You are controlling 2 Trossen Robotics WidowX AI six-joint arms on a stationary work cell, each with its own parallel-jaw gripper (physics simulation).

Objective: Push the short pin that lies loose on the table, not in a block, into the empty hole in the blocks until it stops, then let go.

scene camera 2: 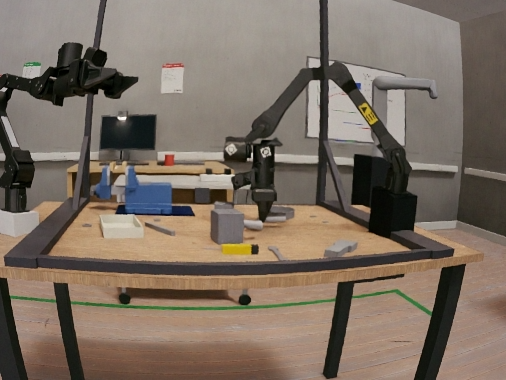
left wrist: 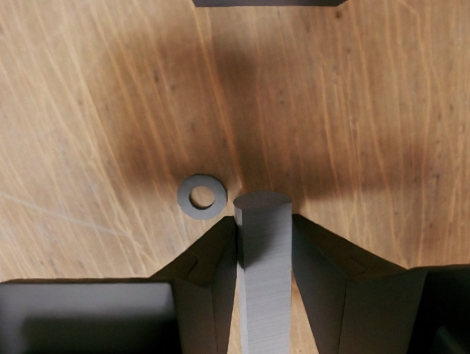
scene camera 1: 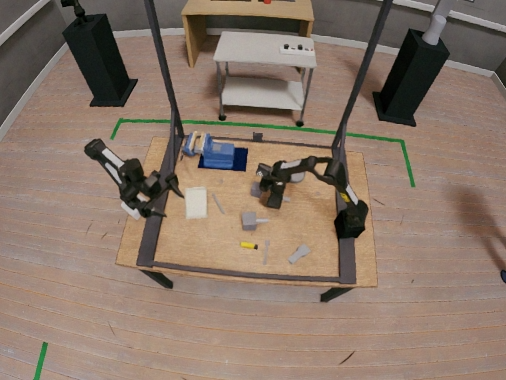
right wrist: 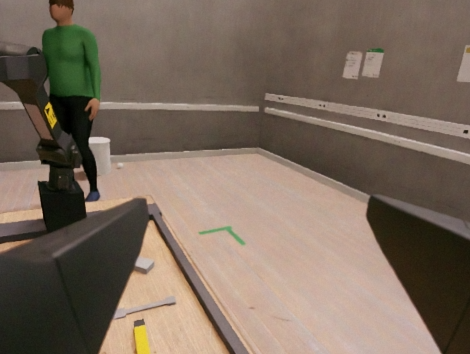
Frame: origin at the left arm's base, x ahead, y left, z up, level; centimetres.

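Where they show: left gripper, between the fingertips: [left wrist: 261, 226] [scene camera 1: 277, 197]; right gripper, between the fingertips: [scene camera 2: 127, 75] [scene camera 1: 175, 207] [right wrist: 259, 207]; left arm's base, origin of its link: [scene camera 2: 395, 191] [scene camera 1: 353, 219] [right wrist: 60, 186]; right arm's base, origin of its link: [scene camera 2: 15, 211] [scene camera 1: 133, 202].
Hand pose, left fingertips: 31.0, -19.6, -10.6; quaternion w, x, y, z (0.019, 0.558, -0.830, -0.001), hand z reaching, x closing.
Things, the pixels of their top centre, and the offset from my left fingertips, as dx, dy, dz.
- smaller grey block, centre of its top: [scene camera 2: 224, 203] [scene camera 1: 257, 186] +9.2, -4.3, +4.5
- short grey pin, centre of its top: [left wrist: 265, 311] [scene camera 2: 271, 215] [scene camera 1: 282, 197] -2.2, +1.0, +1.8
- grey washer, centre of its top: [left wrist: 201, 198] +1.5, +1.9, -1.3
- round grey disc, centre of its top: [scene camera 2: 276, 208] [scene camera 1: 294, 172] -11.1, -13.4, +0.7
- cream tray, centre of its top: [scene camera 2: 119, 220] [scene camera 1: 195, 201] +39.0, -0.7, +1.1
- yellow-handled tool, centre of its top: [right wrist: 142, 347] [scene camera 2: 230, 245] [scene camera 1: 244, 244] +17.3, +22.2, +0.3
- wrench, centre of its top: [scene camera 2: 278, 252] [right wrist: 145, 305] [scene camera 1: 266, 252] +8.4, +26.4, -0.8
A grey block [scene camera 1: 249, 221] [scene camera 2: 227, 226] has a pin [scene camera 1: 262, 220] [scene camera 2: 254, 225] sticking out at its right. A smaller grey block [scene camera 1: 256, 189] [scene camera 2: 223, 205] stands behind it; a dark edge of a block [left wrist: 270, 2] shows at the top of the left wrist view, its hole out of sight. My left gripper [scene camera 1: 274, 204] [scene camera 2: 264, 218] [left wrist: 261, 226] points down, shut on the short grey pin [scene camera 1: 286, 199] [scene camera 2: 276, 219] [left wrist: 265, 300], low over the table, to the right of the smaller block and apart from it. My right gripper [scene camera 1: 172, 205] [scene camera 2: 127, 86] [right wrist: 259, 207] is open and empty, high at the left.
A grey washer [left wrist: 184, 196] lies beside the held pin's end. A round grey disc [scene camera 1: 298, 177] [scene camera 2: 287, 213] is behind the left gripper. A blue vise [scene camera 1: 219, 155] [scene camera 2: 150, 196], a cream tray [scene camera 2: 122, 234], a yellow-handled tool [scene camera 1: 248, 245] [scene camera 2: 237, 249] and a wrench [scene camera 1: 266, 252] are around.
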